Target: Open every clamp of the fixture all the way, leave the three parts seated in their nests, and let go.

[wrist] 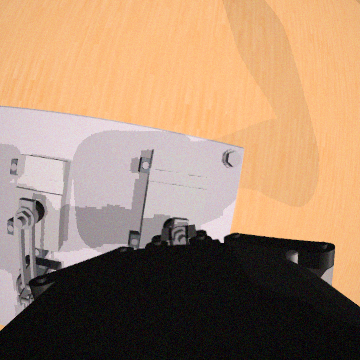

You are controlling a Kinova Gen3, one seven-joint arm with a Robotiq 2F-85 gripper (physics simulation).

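Places are measured from the arm's base along level axes (x ahead, y left, z up), in centimetres.
Where they show: gripper, fingertip midpoint: (179, 238).
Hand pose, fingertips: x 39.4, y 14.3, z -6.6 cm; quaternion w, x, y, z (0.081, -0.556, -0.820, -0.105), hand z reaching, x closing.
Things, the pixels of their centre, and the offset from my fingertips. "pt": a spot on its surface instead. Level surfaces: height alone.
- light grey fixture plate, surface spot: (110, 122) pt dx -7.4, dy -7.0, dz -3.9 cm
- pale block-shaped part, body centre: (173, 207) dx -1.8, dy -0.2, dz -2.8 cm
- clamp, surface spot: (178, 231) pt dx -0.7, dy -0.4, dz +0.4 cm
- pale part, body centre: (39, 201) dx +0.2, dy -11.1, dz -2.3 cm
- hex bolt head, surface spot: (230, 158) pt dx -7.2, dy +4.0, dz -3.2 cm
- wooden table, its level: dz -5.4 cm
The light grey fixture plate (110, 122) fills the lower left of the wrist view. A pale block-shaped part (175, 200) sits in the right nest, against two small locating blocks at its left. A clamp (178, 231) has its spindle end over this part; the rest of it is hidden under my hand. My gripper (179, 238) is drawn together at this clamp, with a fingertip on each side, and appears shut on its handle, which is hidden. Another pale part (42, 172) sits at the left, with a second clamp's arm (26, 240) reaching over it. The third part does not show.
A hex bolt head (230, 158) stands at the plate's right corner. The wooden table (150, 60) extends beyond the plate's far and right edges, with the arm's shadow on it. My black hand hides the lower middle of the view.
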